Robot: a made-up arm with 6 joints.
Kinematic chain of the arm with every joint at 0, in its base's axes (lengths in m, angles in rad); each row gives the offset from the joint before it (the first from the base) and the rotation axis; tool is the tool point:
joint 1: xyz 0 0 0.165 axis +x
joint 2: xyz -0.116 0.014 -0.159 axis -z
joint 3: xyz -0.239 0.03 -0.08 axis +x
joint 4: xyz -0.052 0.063 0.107 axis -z
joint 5: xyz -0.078 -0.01 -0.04 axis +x
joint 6: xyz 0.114 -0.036 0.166 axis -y
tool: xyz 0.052 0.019 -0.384
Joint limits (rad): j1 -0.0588..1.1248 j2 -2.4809..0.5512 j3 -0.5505..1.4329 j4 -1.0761..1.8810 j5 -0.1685..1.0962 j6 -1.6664..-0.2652
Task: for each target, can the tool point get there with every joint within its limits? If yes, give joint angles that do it. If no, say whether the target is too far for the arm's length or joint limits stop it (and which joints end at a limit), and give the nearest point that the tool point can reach.
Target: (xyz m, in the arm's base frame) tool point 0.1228 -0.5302 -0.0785
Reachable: yes | joints 0.2560 -1.9469 0.9066 0.2526 0.6150 -1.4513
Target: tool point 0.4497 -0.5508 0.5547
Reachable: no: joint limits stop it (at a limit: joint 1, joint 6) | nearest point 0.2812 -0.3906 0.3030 | short by 0.343 m
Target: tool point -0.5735 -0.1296 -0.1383
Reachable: yes | joints 0.3778 -1.3981 -0.1381 1.5530 0.2948 -1.2473
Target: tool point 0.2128 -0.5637 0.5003
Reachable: no: joint limits stop it (at a limit: joint 1, joint 6) | nearest point 0.1475 -0.4550 0.3311 | short by 0.211 m
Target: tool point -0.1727 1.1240 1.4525
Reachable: no: too far | nearest point -0.2684 0.5387 0.6215 | short by 1.021 m
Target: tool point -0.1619 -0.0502 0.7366
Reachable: no: joint limits stop it (at a limit: joint 1, joint 2, joint 6) | nearest point -0.2113 0.0423 0.6035 | short by 0.169 m
